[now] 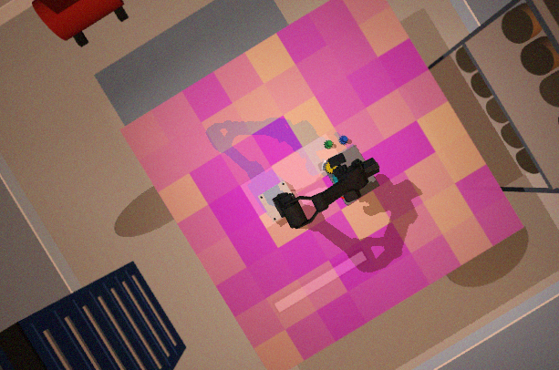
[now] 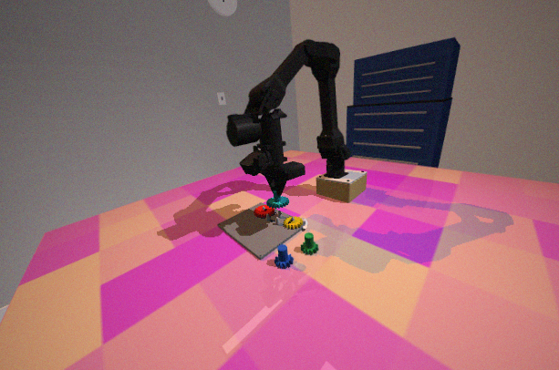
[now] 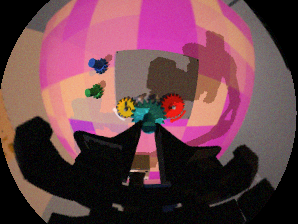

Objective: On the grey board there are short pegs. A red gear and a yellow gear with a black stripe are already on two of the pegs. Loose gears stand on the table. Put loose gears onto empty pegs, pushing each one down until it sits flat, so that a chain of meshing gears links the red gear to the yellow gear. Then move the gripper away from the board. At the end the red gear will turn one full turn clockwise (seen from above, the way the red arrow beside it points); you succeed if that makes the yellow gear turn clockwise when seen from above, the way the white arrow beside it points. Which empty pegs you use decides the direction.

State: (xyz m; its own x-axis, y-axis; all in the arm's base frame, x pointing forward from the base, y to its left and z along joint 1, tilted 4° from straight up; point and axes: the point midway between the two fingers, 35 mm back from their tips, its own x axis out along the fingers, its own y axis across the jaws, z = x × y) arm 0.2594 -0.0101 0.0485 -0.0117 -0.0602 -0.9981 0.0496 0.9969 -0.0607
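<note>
The yellow gear is 70 mm below my gripper tip and 50 mm to the left of it. From my gripper tip the other things lie so: green gear 150 mm to the left, 70 mm below, 30 mm ahead; red gear 70 mm below, 60 mm to the right, 20 mm ahead; teal gear 10 mm below.
</note>
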